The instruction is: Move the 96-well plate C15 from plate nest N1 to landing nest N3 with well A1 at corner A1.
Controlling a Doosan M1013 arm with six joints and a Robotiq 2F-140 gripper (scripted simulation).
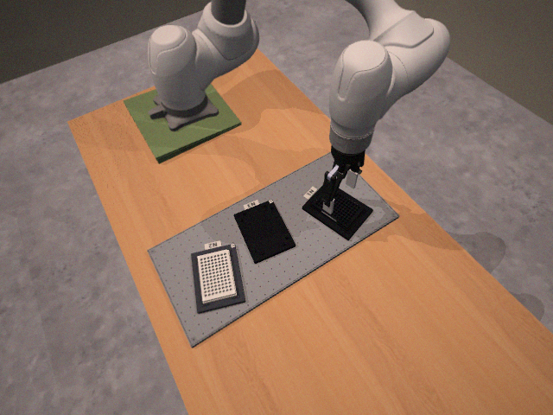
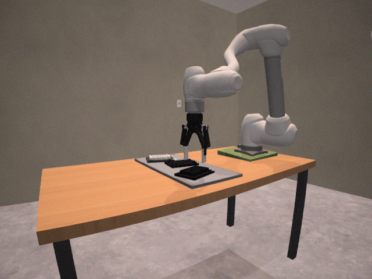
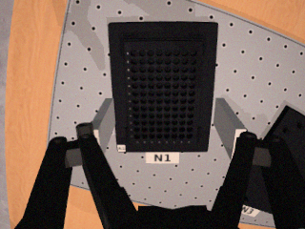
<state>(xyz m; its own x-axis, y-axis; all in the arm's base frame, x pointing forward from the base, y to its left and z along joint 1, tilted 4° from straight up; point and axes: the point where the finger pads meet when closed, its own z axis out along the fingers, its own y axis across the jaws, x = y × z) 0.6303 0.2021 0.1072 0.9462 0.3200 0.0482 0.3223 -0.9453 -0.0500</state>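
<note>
My gripper is now 70 mm above the black 96-well plate C15. Also, from my hand: black plate nest N1: 80 mm below; black landing nest N3: 50 mm behind, 210 mm to the right, 80 mm below; N1 label: 90 mm behind, 30 mm to the right, 90 mm below.
</note>
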